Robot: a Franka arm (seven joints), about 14 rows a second.
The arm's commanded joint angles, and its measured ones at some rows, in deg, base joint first. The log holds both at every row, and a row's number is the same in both.
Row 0, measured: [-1.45, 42.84, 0.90, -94.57, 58.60, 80.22, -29.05]
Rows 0 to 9, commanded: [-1.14, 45.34, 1.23, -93.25, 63.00, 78.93, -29.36]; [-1.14, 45.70, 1.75, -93.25, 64.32, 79.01, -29.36]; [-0.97, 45.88, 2.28, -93.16, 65.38, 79.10, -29.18]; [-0.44, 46.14, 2.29, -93.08, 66.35, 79.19, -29.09]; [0.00, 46.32, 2.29, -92.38, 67.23, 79.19, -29.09]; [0.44, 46.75, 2.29, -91.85, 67.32, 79.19, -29.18]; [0.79, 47.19, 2.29, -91.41, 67.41, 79.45, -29.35]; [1.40, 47.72, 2.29, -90.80, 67.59, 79.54, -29.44]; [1.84, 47.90, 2.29, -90.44, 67.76, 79.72, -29.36]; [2.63, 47.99, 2.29, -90.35, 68.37, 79.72, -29.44]
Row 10, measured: [1.35, 46.44, 2.43, -92.55, 66.36, 80.06, -29.11]
